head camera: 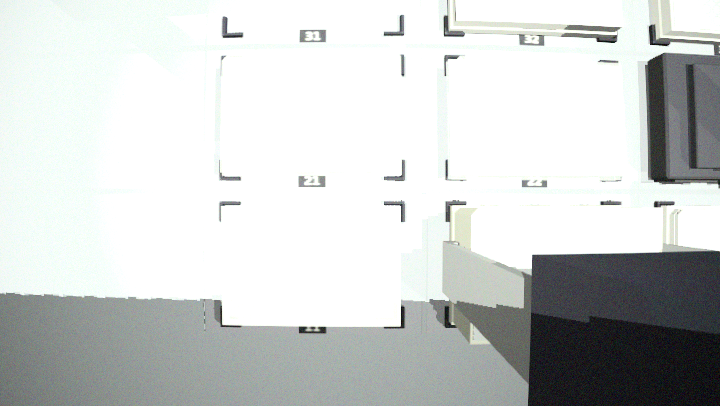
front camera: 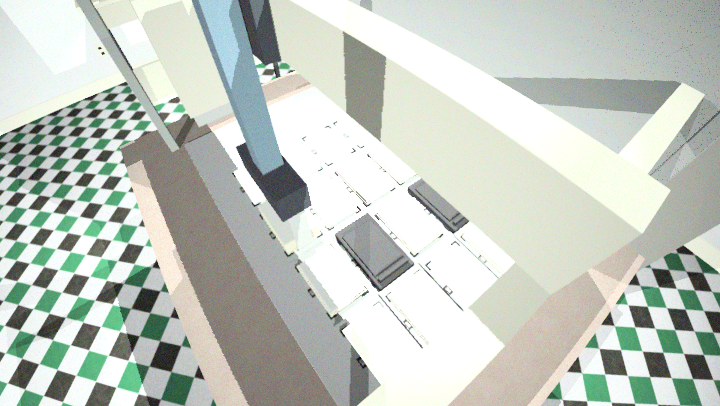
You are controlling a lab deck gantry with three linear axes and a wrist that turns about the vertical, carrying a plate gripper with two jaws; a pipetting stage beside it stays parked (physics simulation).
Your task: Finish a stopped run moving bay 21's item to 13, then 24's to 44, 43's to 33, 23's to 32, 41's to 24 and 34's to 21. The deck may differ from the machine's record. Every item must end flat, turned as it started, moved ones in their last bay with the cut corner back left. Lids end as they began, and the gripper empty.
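Seen in the pictures: robot's base, origin of the base link: (head camera: 226,321) (front camera: 233,173).
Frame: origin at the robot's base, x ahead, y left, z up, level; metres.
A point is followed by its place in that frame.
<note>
My gripper (front camera: 283,221) {x 0.228, y 0.043, z 0.008 m} (head camera: 547,269) {x 0.228, y 0.043, z 0.008 m} is down at bay 12, its jaws at the two short ends of a tall cream plate (front camera: 278,233) {x 0.258, y 0.006, z 0.042 m} (head camera: 564,229) {x 0.224, y 0.071, z 0.042 m}; it looks shut on this plate, which sits at deck level. The far jaw is hidden in the head view. Low white items stand in bay 21 (head camera: 311,118) {x 0.066, y 0.145, z 0.014 m} and bay 11 (head camera: 311,267) {x 0.065, y 0.042, z 0.008 m}. Pale plates lie in bay 32 (head camera: 534,12) {x 0.223, y 0.223, z 0.014 m}, bay 33 (front camera: 408,226) {x 0.400, y 0.247, z 0.014 m} (head camera: 695,17) {x 0.351, y 0.227, z 0.014 m}, bay 13 (front camera: 332,277) {x 0.396, y 0.046, z 0.014 m} (head camera: 698,226) {x 0.348, y 0.070, z 0.014 m} and bay 24 (front camera: 422,305) {x 0.548, y 0.145, z 0.029 m}. Glare hides their cut corners.
A dark grey block (front camera: 374,247) {x 0.398, y 0.151, z 0.023 m} (head camera: 705,116) {x 0.344, y 0.149, z 0.024 m} fills bay 23, right behind the plate in bay 13. Another dark block (front camera: 436,201) {x 0.393, y 0.340, z 0.024 m} stands in bay 43. A white item (head camera: 534,118) {x 0.219, y 0.146, z 0.018 m} is in bay 22. The wide cream gantry beam (front camera: 478,166) crosses above the back of the deck.
</note>
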